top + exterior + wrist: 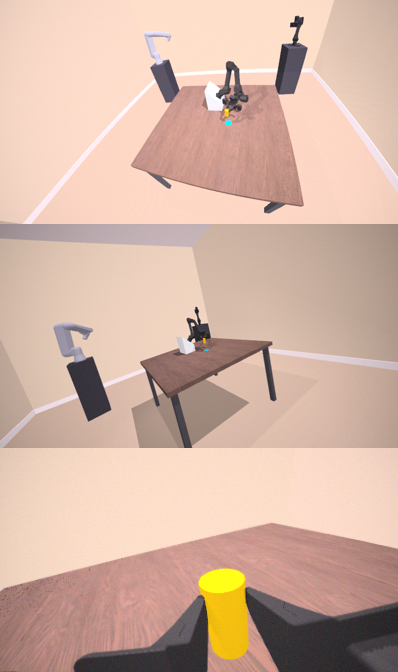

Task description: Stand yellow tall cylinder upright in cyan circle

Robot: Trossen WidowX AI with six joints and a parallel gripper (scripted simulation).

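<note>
My gripper tip is now 16 cm above the cyan circle and 1 cm to the right of it. Also, from my gripper tip: yellow tall cylinder 2 cm below.
</note>
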